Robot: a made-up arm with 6 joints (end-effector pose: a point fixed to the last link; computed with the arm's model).
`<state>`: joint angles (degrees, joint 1 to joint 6).
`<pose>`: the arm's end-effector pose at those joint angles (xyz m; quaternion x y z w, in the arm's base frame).
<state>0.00 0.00 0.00 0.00 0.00 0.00</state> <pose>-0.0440 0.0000 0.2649 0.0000 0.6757 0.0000 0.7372</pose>
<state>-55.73 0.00 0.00 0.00 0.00 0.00</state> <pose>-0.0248 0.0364 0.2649 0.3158 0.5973 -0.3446 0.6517</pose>
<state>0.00 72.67 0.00 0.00 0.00 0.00</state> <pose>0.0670 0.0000 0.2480 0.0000 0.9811 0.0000 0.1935</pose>
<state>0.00 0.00 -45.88 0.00 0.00 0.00</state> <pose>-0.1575 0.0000 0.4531 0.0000 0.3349 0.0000 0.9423</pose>
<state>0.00 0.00 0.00 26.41 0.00 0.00</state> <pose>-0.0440 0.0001 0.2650 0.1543 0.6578 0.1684 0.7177</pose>
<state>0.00 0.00 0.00 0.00 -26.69 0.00</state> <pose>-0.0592 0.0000 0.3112 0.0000 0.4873 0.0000 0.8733</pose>
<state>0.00 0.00 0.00 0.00 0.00 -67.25</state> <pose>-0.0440 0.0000 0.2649 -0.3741 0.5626 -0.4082 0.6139</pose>
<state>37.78 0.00 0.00 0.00 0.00 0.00</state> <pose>-0.0348 -0.0270 0.2649 -0.2187 0.6393 0.2387 0.6975</pose>
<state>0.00 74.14 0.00 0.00 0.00 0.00</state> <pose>0.0687 0.0000 0.2463 0.0000 0.9835 0.0000 0.1809</pose>
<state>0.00 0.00 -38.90 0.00 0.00 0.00</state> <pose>-0.1310 0.0000 0.4313 0.0000 0.3916 0.0000 0.9201</pose>
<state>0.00 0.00 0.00 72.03 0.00 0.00</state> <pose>-0.0440 0.0002 0.2651 0.3973 0.5465 0.4335 0.5963</pose>
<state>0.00 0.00 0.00 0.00 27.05 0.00</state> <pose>-0.0514 0.0000 0.2162 0.0000 0.8293 0.0000 0.5588</pose>
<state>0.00 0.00 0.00 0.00 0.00 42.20</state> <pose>-0.0440 0.0000 0.2649 0.2432 0.6304 0.2654 0.6878</pose>
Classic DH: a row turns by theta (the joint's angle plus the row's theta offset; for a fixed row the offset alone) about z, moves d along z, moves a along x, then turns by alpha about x. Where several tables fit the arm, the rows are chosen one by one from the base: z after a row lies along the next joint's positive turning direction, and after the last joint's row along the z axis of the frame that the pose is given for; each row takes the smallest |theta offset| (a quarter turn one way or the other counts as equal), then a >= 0, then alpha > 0; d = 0 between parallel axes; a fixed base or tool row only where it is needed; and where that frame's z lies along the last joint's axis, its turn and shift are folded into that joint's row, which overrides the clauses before.
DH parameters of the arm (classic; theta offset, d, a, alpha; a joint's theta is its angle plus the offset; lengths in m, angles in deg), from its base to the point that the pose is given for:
joint 1: 0 0.181 0 -90
joint 2: 7.76 0 -0.326 0
joint 3: 77.25 0 -0.0157 90
joint 4: 0 0.176 0 -90
joint 5: 0 0 0.0002 90
joint 6: 0 0.1054 0 0

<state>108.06 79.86 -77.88 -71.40 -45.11 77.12</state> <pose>-0.1399 0.2011 0.5593 -0.5914 0.1375 0.7684 0.2024</pose>
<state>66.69 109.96 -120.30 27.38 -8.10 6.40</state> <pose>0.1702 0.3780 0.5714 -0.1325 0.5397 0.6263 0.5468</pose>
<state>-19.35 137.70 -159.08 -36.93 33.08 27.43</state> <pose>0.4780 -0.2046 0.4559 0.2048 0.6837 -0.2604 0.6503</pose>
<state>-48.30 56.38 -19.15 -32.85 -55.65 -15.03</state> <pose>0.1047 -0.0466 0.4237 -0.1201 0.5854 -0.4253 0.6797</pose>
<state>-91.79 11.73 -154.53 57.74 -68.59 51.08</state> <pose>-0.0665 0.5275 0.3466 -0.7264 -0.2919 0.3133 0.5375</pose>
